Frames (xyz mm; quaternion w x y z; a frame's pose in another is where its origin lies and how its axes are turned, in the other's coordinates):
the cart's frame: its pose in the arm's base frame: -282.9 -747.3 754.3 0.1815 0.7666 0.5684 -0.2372
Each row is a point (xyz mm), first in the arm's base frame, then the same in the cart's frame.
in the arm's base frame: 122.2 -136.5 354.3
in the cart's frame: 805.5 208.6 -69.8
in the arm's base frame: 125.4 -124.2 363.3
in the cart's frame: 810.8 208.2 -84.4
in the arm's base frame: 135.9 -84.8 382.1
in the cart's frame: 833.5 207.1 -123.1
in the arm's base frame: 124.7 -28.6 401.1
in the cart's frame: 864.1 180.3 -167.8
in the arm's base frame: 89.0 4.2 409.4
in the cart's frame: 876.6 136.8 -186.9
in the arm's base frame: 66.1 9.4 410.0
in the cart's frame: 874.8 113.4 -186.7
